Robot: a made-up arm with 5 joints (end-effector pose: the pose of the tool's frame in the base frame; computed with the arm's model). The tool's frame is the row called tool.
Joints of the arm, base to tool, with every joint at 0 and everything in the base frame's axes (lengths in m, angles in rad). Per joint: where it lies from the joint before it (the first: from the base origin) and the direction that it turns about. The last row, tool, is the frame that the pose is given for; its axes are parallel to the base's.
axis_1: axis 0 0 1 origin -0.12 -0.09 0.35
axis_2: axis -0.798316 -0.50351 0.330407 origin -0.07 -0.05 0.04
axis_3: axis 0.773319 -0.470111 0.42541 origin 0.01 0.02 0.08
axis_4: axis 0.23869 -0.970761 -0.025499 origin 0.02 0 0.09
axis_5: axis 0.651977 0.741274 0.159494 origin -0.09 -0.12 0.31
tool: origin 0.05 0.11 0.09
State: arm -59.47 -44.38 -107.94 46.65 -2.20
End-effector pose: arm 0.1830 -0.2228 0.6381 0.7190 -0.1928 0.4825 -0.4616
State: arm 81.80 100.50 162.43 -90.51 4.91
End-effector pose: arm -0.3191 -0.3947 0.7298 0.4382 0.4177 0.1809 -0.7751
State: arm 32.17 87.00 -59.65 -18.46 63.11
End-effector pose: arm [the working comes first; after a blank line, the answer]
Working (the frame after each row of the table, in the pose's form):
after axis_1: -0.1200 -0.0900 0.3500 0.9609 0.0000 0.0000 0.2771
after axis_2: -0.1526 -0.1696 0.3900 0.6340 -0.4320 -0.4853 0.4195
after axis_3: -0.2313 -0.1433 0.3859 0.5861 -0.6140 -0.5255 -0.0578
after axis_4: -0.2716 -0.0615 0.3721 0.6370 -0.6216 -0.4227 -0.1704
after axis_5: -0.5146 0.1806 0.3419 0.9332 -0.2815 -0.1194 -0.1890

-0.4339 0.3024 0.3787 0.9332 -0.2815 -0.1194 -0.1890
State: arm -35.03 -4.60 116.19 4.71 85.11
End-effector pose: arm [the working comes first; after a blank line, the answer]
Working (the frame after each row of the table, in the pose's form):
after axis_1: -0.1200 -0.0900 0.3500 0.9536 0.0000 0.0000 -0.3010
after axis_2: -0.2060 -0.0908 0.3900 0.9489 0.0366 0.0096 -0.3134
after axis_3: -0.1865 -0.0867 0.4706 0.5945 0.5207 -0.5925 0.1561
after axis_4: -0.2302 -0.1677 0.4660 0.5654 0.5329 -0.6137 0.1404
after axis_5: -0.3201 -0.4105 0.2388 0.4740 0.5053 -0.1642 0.7022

-0.3637 -0.5040 0.3486 0.4740 0.5053 -0.1642 0.7022
